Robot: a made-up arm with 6 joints. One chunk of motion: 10 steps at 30 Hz.
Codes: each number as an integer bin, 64 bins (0 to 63) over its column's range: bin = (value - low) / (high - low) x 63, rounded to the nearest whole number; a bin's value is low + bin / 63 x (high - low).
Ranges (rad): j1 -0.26..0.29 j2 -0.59..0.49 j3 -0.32..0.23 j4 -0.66..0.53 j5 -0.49..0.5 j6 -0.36..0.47
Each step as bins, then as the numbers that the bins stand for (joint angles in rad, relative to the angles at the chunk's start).
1 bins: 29 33 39 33 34 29
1 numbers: -0.0068 -0.0243 0.0205 -0.0367 0.0443 0.0221
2 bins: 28 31 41 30 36 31
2 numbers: -0.0156 -0.0586 0.0379 -0.0933 0.0757 0.0484
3 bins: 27 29 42 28 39 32
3 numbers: -0.0243 -0.0929 0.0467 -0.1311 0.1229 0.0616
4 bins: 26 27 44 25 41 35
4 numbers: -0.0330 -0.1271 0.0641 -0.1878 0.1543 0.1011
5 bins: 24 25 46 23 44 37
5 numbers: -0.0505 -0.1614 0.0816 -0.2256 0.2014 0.1275
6 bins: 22 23 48 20 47 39
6 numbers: -0.0679 -0.1957 0.0990 -0.2822 0.2486 0.1538
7 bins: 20 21 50 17 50 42
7 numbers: -0.0854 -0.2300 0.1165 -0.3389 0.2957 0.1933
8 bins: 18 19 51 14 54 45
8 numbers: -0.1029 -0.2643 0.1252 -0.3956 0.3586 0.2329
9 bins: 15 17 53 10 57 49
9 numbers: -0.1290 -0.2986 0.1427 -0.4711 0.4057 0.2856
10 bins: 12 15 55 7 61 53
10 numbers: -0.1552 -0.3329 0.1602 -0.5278 0.4686 0.3383
